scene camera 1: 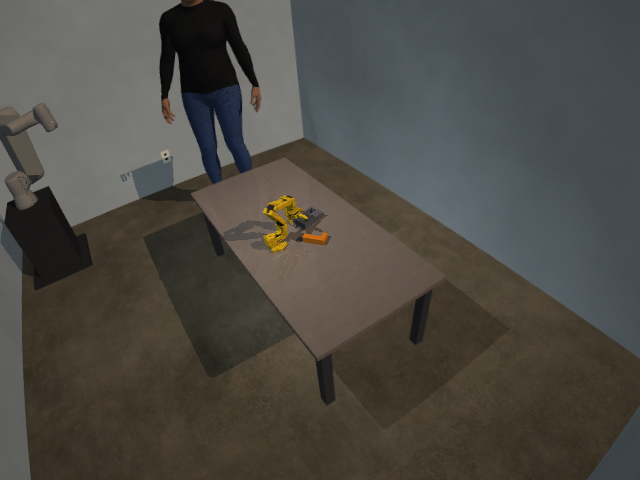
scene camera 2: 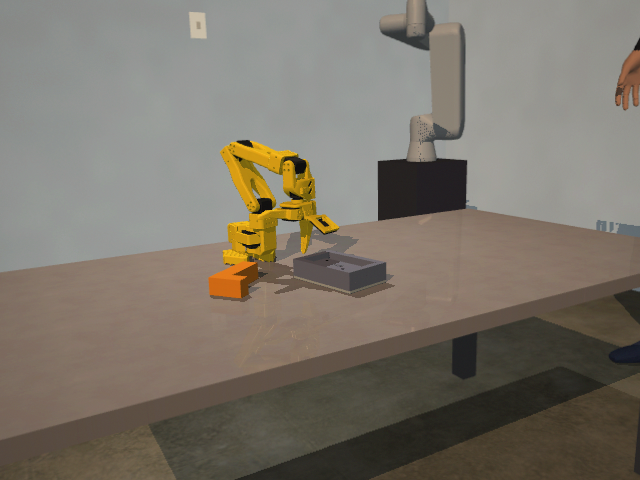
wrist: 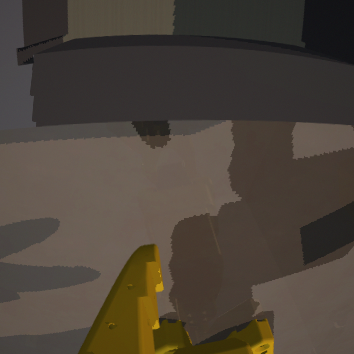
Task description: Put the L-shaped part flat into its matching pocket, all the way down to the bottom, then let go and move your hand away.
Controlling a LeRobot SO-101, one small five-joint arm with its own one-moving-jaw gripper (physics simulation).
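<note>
The orange L-shaped part (scene camera 1: pixel 314 239) (scene camera 2: pixel 225 287) lies flat on the table, apart from the grey pocket block (scene camera 1: pixel 312 221) (scene camera 2: pixel 323 277), whose recessed pocket faces up. In scene camera 2, the part is left of the block. My yellow gripper (scene camera 1: pixel 299 221) (scene camera 2: pixel 320 240) (wrist: pixel 206 285) is wide open and empty, above the table at the block's robot-facing side. Its fixed jaw points down and its moving jaw is swung out. In the wrist view, a dark grey wall across the top looks like the block's side. The part does not show there.
The table (scene camera 1: pixel 330 304) (scene camera 2: pixel 129 356) carries the arm's base (scene camera 1: pixel 275 242) (scene camera 2: pixel 248 248), near the part. A grey robot arm (scene camera 1: pixel 23 149) (scene camera 2: pixel 447 77) on a black pedestal (scene camera 1: pixel 43 237) (scene camera 2: pixel 421 188) and a standing person (scene camera 1: pixel 209 56) are beyond the table.
</note>
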